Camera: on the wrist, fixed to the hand. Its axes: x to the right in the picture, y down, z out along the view.
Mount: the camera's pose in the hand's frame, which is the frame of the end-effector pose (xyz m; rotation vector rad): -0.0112 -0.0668 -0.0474 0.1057 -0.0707 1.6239
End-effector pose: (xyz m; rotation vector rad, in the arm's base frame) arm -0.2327 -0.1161 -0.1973 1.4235 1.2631 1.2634
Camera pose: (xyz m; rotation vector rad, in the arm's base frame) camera -0.2896 -0.1189 -0.2572 -2.3459 0.1642 -1.7985
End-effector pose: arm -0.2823 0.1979 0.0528 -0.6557 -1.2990 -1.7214
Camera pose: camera -0.3306 0.1627 -0.0043 -1.2036 -0.4580 -0.2780
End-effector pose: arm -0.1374 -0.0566 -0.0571 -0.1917 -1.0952 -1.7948
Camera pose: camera -0.1697 -0.0774 -0.1303 -0.7999 -0.6350 -0.2654
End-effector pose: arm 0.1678 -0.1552 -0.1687 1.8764 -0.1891 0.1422
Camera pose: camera 0.1702 -0.0893 -0.2185 1.3764 -1.7231 1.1704
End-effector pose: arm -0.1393 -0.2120 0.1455 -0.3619 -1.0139 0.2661
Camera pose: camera -0.1008 -0.2851 0.1418 -1.0295 -0.5518 1.7805
